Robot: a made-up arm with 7 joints. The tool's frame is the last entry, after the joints.
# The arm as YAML. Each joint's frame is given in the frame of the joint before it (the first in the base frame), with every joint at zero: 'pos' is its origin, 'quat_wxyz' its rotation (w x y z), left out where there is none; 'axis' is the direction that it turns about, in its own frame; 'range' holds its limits. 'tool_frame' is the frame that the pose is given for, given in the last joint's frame.
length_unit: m
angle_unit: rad
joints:
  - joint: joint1
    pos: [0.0, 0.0, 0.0]
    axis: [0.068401, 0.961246, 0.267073]
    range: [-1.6, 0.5]
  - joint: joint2
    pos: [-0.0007, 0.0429, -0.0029]
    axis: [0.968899, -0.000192, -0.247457]
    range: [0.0, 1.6]
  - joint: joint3
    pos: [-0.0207, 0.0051, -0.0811]
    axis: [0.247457, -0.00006, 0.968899]
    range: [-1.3, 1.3]
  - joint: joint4
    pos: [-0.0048, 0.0, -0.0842]
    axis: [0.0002, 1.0, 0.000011]
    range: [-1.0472, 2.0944]
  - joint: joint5
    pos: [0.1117, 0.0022, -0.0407]
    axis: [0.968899, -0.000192, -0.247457]
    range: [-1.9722, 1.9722]
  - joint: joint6
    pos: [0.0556, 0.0, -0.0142]
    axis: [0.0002, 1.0, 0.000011]
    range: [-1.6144, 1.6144]
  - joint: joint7
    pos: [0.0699, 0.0, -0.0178]
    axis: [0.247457, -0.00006, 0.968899]
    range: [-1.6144, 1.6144]
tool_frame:
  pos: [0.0, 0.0, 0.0]
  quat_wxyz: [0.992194, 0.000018, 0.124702, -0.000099]
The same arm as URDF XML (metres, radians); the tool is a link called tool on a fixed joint. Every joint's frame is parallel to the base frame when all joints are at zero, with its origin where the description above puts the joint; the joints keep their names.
<robot name="arm">
  <joint name="joint1" type="revolute">
    <parent link="base_link"/>
    <child link="link1"/>
    <origin xyz="0 0 0"/>
    <axis xyz="0.068403 0.961235 0.26711"/>
    <limit lower="-1.6" upper="0.5"/>
  </joint>
  <joint name="joint2" type="revolute">
    <parent link="link1"/>
    <child link="link2"/>
    <origin xyz="-0.0007 0.0429 -0.0029"/>
    <axis xyz="0.968889 -0.0002 -0.247497"/>
    <limit lower="0" upper="1.6"/>
  </joint>
  <joint name="joint3" type="revolute">
    <parent link="link2"/>
    <child link="link3"/>
    <origin xyz="-0.0207 0.0051 -0.0811"/>
    <axis xyz="0.247497 -0.0001 0.968889"/>
    <limit lower="-1.3" upper="1.3"/>
  </joint>
  <joint name="joint4" type="revolute">
    <parent link="link3"/>
    <child link="link4"/>
    <origin xyz="-0.0048 0 -0.0842"/>
    <axis xyz="0.0002 1 0"/>
    <limit lower="-1.0472" upper="2.0944"/>
  </joint>
  <joint name="joint5" type="revolute">
    <parent link="link4"/>
    <child link="link5"/>
    <origin xyz="0.1117 0.0022 -0.0407"/>
    <axis xyz="0.968889 -0.0002 -0.247497"/>
    <limit lower="-1.9722" upper="1.9722"/>
  </joint>
  <joint name="joint6" type="revolute">
    <parent link="link5"/>
    <child link="link6"/>
    <origin xyz="0.0556 0 -0.0142"/>
    <axis xyz="0.0002 1 0"/>
    <limit lower="-1.6144" upper="1.6144"/>
  </joint>
  <joint name="joint7" type="revolute">
    <parent link="link6"/>
    <child link="link7"/>
    <origin xyz="0.0699 0 -0.0178"/>
    <axis xyz="0.247497 -0.0001 0.968889"/>
    <limit lower="-1.6144" upper="1.6144"/>
  </joint>
  <joint name="tool_fixed" type="fixed">
    <parent link="link7"/>
    <child link="tool"/>
    <origin xyz="0 0 0" rpy="0 0.2501 -0.0002"/>
  </joint>
  <link name="base_link"/>
  <link name="link1"/>
  <link name="link2"/>
  <link name="link3"/>
  <link name="link4"/>
  <link name="link5"/>
  <link name="link6"/>
  <link name="link7"/>
  <link name="tool"/>
</robot>

